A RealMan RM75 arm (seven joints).
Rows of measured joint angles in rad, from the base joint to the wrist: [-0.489, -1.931, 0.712, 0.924, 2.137, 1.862, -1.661]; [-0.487, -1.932, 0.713, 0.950, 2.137, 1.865, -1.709]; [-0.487, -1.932, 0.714, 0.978, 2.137, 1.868, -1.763]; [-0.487, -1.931, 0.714, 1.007, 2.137, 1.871, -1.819]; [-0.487, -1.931, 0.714, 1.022, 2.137, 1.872, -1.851]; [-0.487, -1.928, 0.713, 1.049, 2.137, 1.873, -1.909]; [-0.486, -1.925, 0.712, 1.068, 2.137, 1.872, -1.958]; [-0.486, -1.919, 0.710, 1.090, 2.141, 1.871, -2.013]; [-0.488, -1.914, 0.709, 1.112, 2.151, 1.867, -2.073]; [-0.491, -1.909, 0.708, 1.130, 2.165, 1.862, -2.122]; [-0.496, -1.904, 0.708, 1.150, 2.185, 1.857, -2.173]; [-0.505, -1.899, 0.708, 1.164, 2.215, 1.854, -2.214]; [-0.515, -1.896, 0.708, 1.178, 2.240, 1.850, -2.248]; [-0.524, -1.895, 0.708, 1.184, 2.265, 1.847, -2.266]
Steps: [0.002, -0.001, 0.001, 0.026, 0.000, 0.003, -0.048]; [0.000, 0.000, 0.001, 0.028, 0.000, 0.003, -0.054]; [0.000, 0.001, 0.000, 0.029, 0.000, 0.003, -0.056]; [0.000, 0.000, 0.000, 0.015, 0.000, 0.001, -0.032]; [0.000, 0.003, -0.001, 0.027, 0.000, 0.001, -0.058]; [0.001, 0.003, -0.001, 0.019, 0.000, -0.001, -0.049]; [0.000, 0.006, -0.002, 0.022, 0.004, -0.001, -0.055]; [-0.002, 0.005, -0.001, 0.022, 0.010, -0.004, -0.060]; [-0.003, 0.005, -0.001, 0.018, 0.014, -0.005, -0.049]; [-0.005, 0.005, 0.000, 0.020, 0.020, -0.005, -0.051]; [-0.009, 0.005, 0.000, 0.014, 0.030, -0.003, -0.041]; [-0.010, 0.003, 0.000, 0.014, 0.025, -0.004, -0.034]; [-0.009, 0.001, 0.000, 0.006, 0.025, -0.003, -0.018]
